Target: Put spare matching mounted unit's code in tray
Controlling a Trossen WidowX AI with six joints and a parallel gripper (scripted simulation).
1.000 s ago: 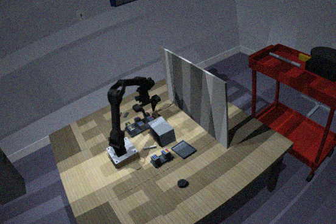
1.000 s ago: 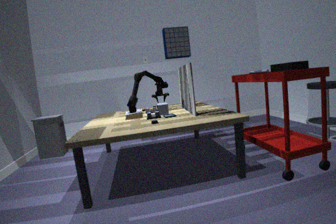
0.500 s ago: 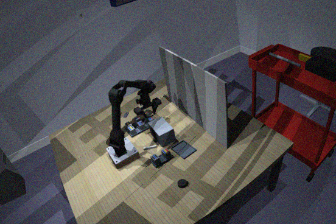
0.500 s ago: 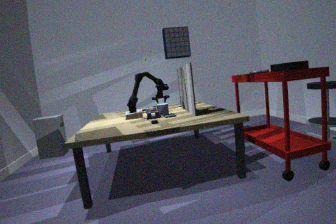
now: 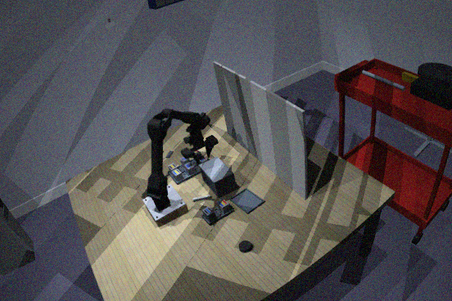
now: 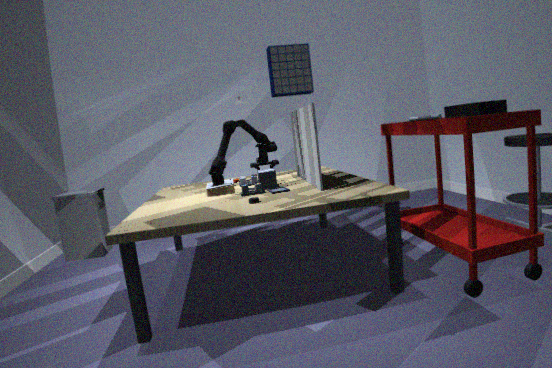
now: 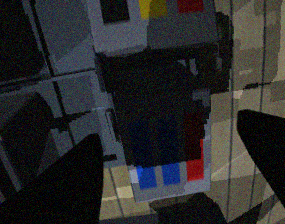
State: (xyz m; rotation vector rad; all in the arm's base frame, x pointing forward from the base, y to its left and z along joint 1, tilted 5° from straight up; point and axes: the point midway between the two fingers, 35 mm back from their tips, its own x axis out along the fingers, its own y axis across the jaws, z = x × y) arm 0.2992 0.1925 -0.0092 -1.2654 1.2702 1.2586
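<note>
The dark spare block is right at my gripper tip. From my gripper tip the other things lie so: tall grey panel (25 cm ahead, 18 cm above, 17 cm to the right); then dark-rimmed tray (36 cm to the right, 4 cm below, 4 cm ahead); then grey mounted unit (17 cm to the right, 1 cm above).
</note>
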